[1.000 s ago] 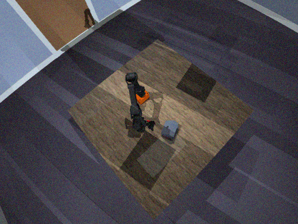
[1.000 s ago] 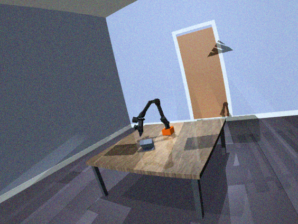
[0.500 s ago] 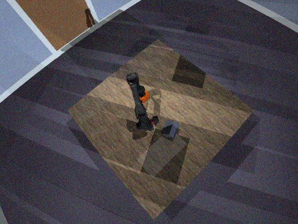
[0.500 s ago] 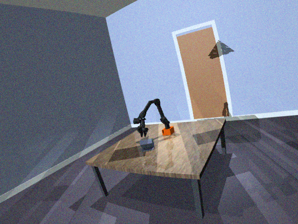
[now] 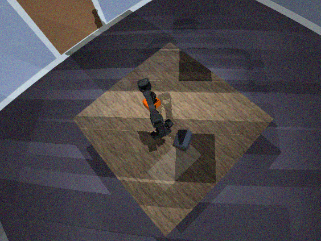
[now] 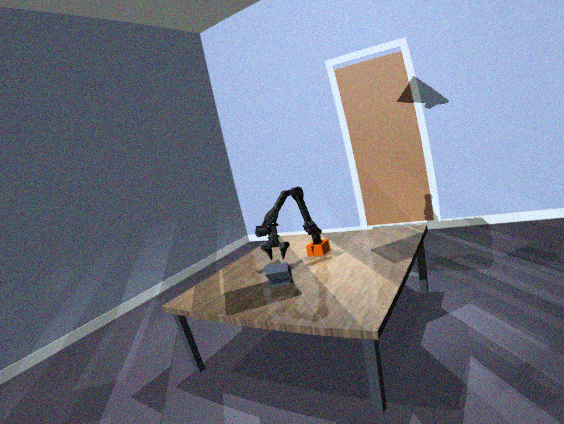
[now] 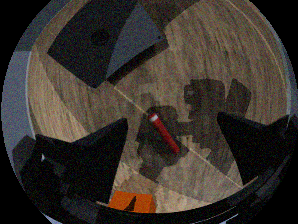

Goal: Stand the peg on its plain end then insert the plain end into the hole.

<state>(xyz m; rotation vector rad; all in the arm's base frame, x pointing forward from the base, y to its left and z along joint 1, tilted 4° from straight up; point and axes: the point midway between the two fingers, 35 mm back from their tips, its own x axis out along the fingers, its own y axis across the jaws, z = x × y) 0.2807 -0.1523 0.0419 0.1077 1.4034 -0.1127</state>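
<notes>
Now: gripper tip 3 cm past the red peg, 3 cm to the right of it and 7 cm above it. Round my gripper tip: sloped panel (13 cm ahead, 7 cm to the left, 3 cm below).
</notes>
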